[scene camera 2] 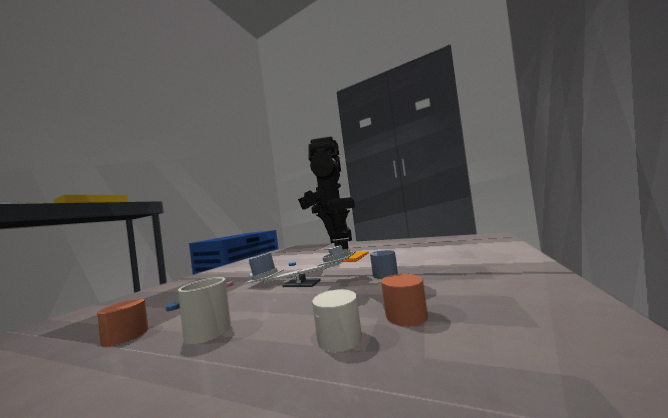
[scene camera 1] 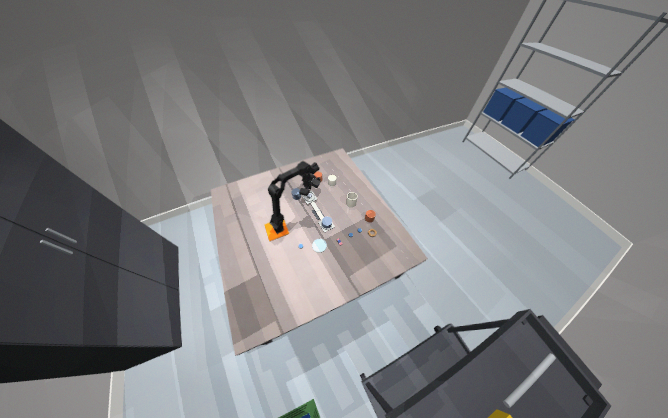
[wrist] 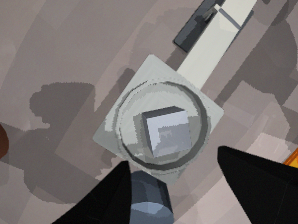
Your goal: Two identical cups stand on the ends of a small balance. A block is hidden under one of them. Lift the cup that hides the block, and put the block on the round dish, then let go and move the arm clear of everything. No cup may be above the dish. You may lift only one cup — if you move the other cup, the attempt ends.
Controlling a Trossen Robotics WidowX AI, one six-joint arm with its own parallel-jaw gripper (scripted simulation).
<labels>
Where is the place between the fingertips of my gripper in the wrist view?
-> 174,160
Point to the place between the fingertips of my gripper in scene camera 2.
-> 334,236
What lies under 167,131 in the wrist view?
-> A grey block.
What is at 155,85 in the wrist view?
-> A balance.
</labels>
